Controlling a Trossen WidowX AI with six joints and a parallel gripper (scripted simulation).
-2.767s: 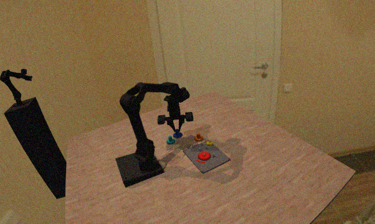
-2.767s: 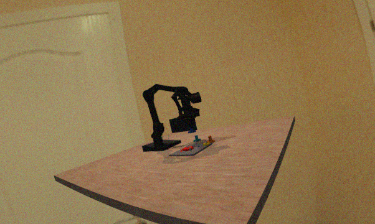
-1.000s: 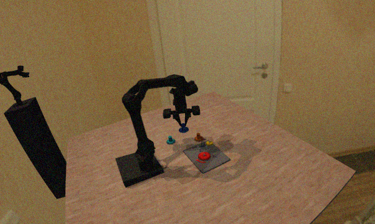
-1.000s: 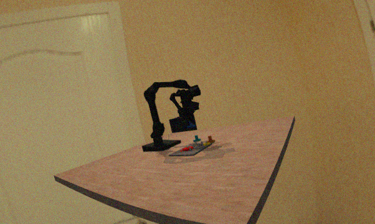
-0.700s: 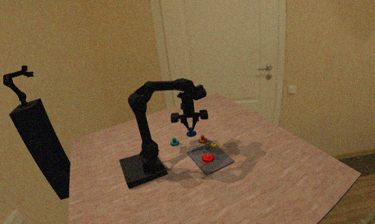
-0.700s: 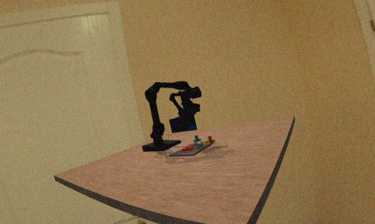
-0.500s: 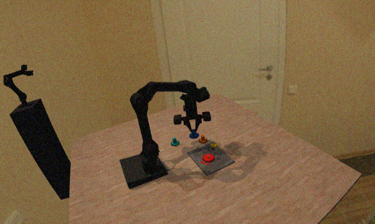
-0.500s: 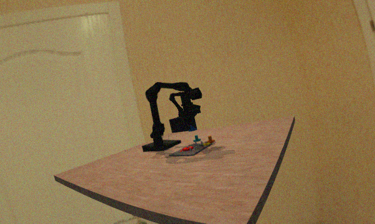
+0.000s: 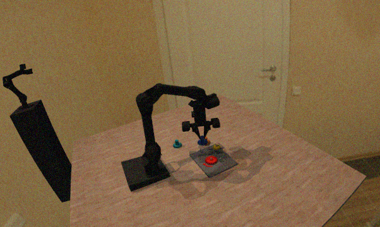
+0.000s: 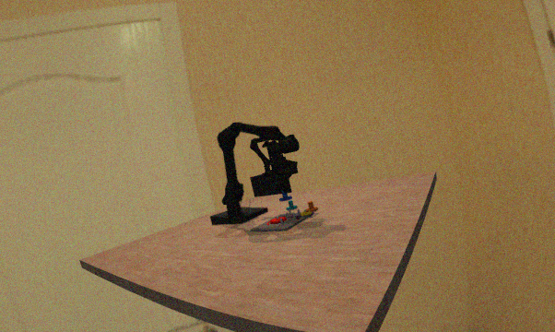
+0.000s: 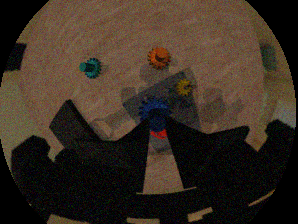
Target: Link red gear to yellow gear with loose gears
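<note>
Right now my gripper tip is 60 mm short of the orange gear, 90 mm to the right of it and 90 mm above it. Also, from my gripper tip: red gear 10 mm ahead, 80 mm to the right, 90 mm below; then yellow gear 80 mm ahead, 90 mm below; then blue gear 10 mm below.
</note>
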